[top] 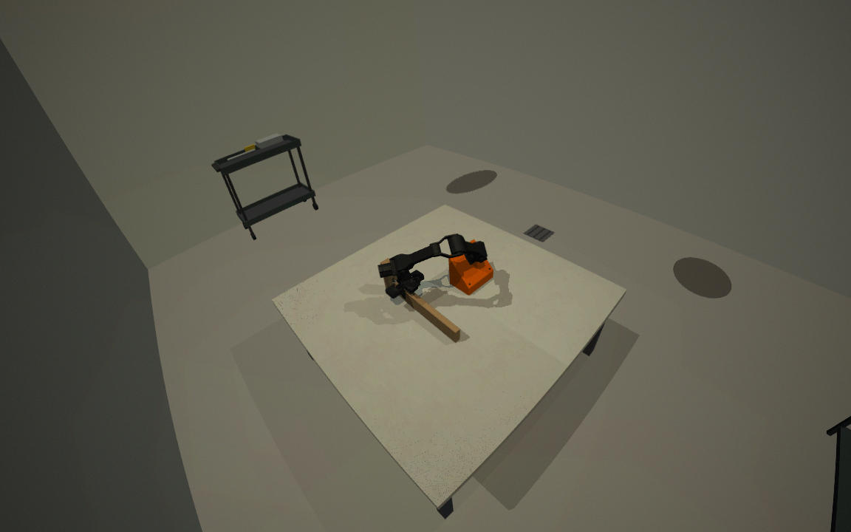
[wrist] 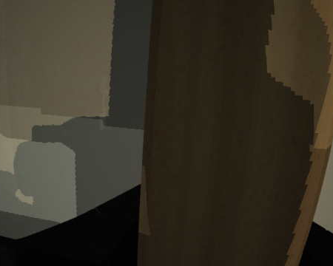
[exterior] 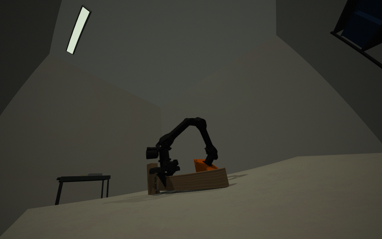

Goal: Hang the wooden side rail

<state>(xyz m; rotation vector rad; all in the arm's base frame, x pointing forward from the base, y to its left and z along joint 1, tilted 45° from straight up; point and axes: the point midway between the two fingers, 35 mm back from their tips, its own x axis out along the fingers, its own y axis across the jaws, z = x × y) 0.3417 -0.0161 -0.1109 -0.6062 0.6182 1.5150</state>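
My gripper tip is now 12 cm to the left of the headboard post and 4 cm below it.
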